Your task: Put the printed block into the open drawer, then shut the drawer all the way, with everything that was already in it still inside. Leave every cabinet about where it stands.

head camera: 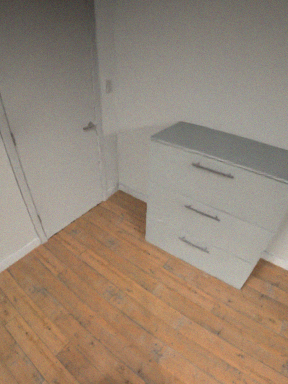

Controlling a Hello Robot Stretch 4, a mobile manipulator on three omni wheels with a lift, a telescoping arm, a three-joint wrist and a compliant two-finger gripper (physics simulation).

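A white cabinet with a grey top stands against the wall at the right. It has three drawers, each with a dark bar handle: a top handle, a middle handle and a bottom handle. All three drawer fronts look flush with the cabinet. The printed block and an open drawer do not show in this view. My gripper is not in view.
A closed white door with a lever handle is in the wall at the left. A light switch is on the wall beside it. The wooden floor runs up to the door and the cabinet. White baseboards line the walls.
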